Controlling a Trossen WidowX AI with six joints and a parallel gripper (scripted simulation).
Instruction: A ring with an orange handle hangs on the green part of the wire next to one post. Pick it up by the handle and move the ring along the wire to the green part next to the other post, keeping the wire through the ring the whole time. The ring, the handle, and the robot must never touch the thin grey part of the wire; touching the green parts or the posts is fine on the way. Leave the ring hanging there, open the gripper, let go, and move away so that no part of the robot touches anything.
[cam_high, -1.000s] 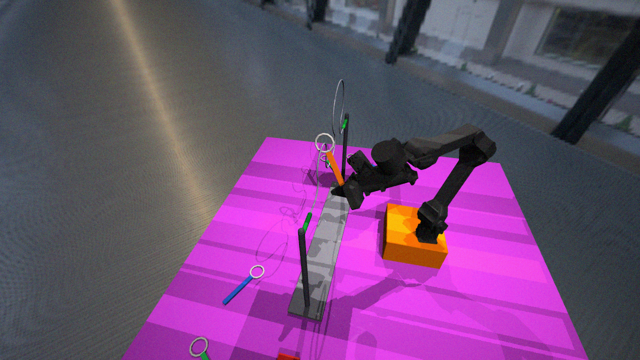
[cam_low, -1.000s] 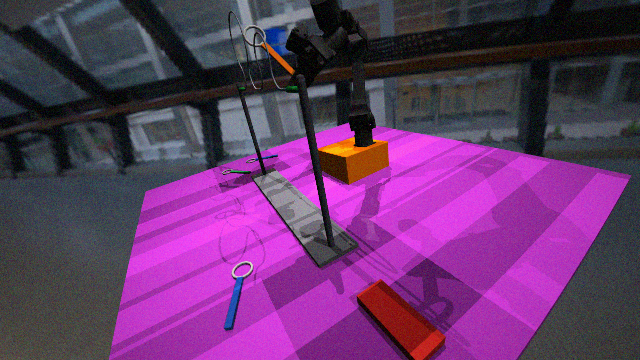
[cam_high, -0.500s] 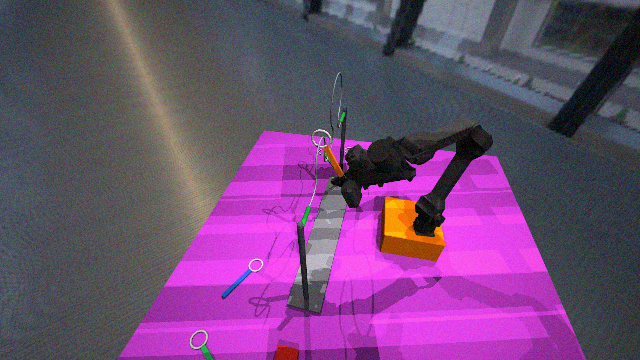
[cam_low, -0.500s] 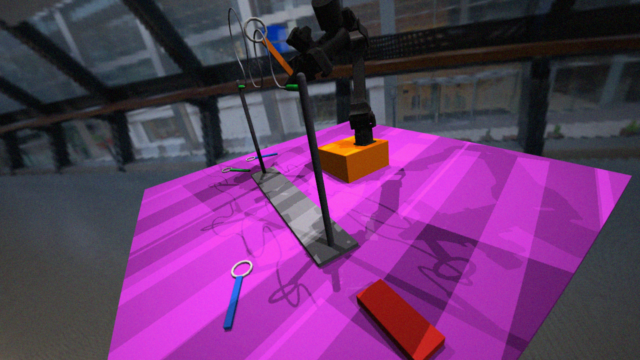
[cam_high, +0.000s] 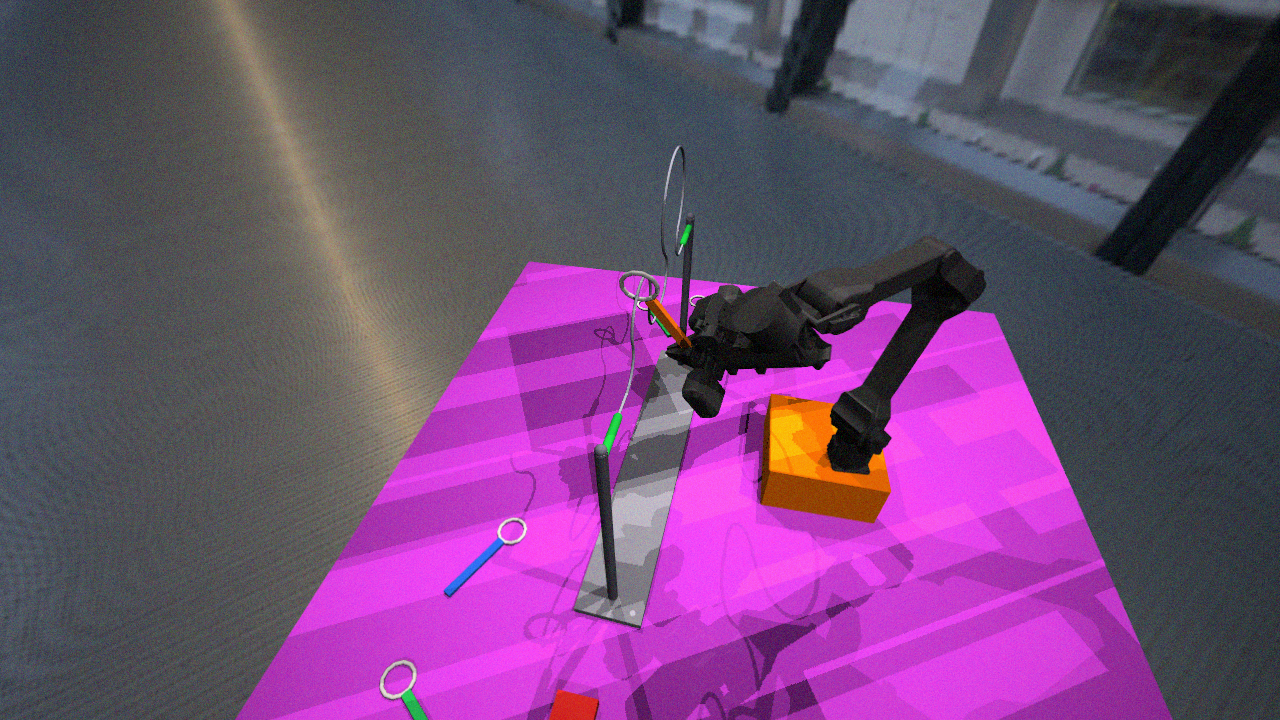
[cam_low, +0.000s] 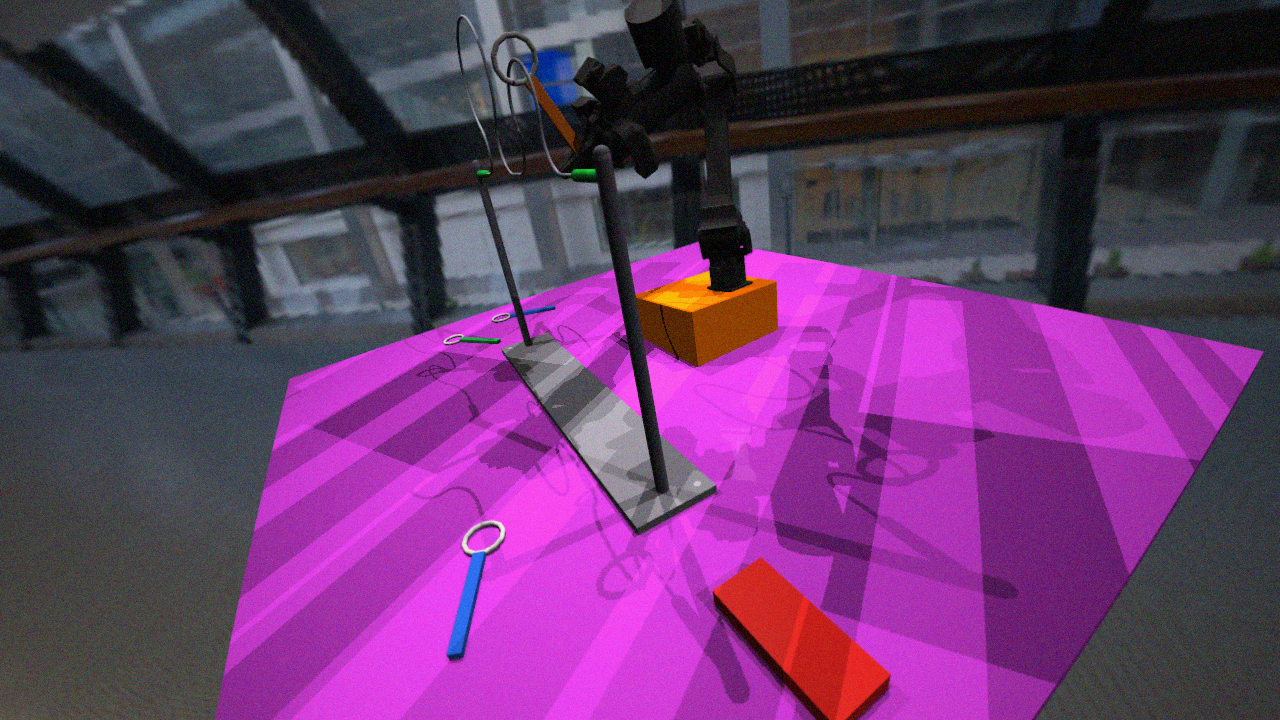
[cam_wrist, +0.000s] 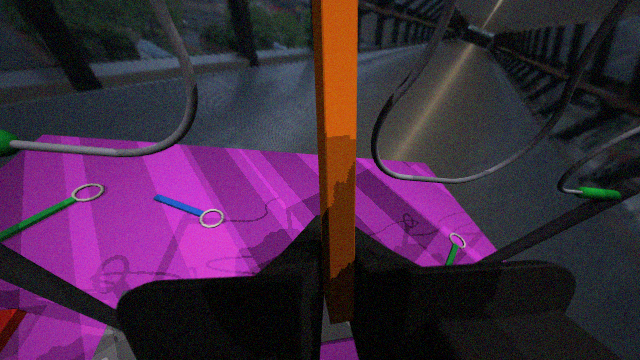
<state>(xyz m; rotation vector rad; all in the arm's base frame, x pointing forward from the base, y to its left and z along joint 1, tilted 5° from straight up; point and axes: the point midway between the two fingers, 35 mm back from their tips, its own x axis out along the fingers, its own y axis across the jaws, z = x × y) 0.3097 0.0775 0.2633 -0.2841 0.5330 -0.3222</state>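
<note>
My gripper tip is now 2 cm short of the ring with orange handle, 2 cm to the right of it and 9 cm below it. Also, from my gripper tip: red block: 10 cm ahead, 42 cm to the left, 35 cm below; ring with blue handle: 28 cm ahead, 14 cm to the left, 36 cm below.
</note>
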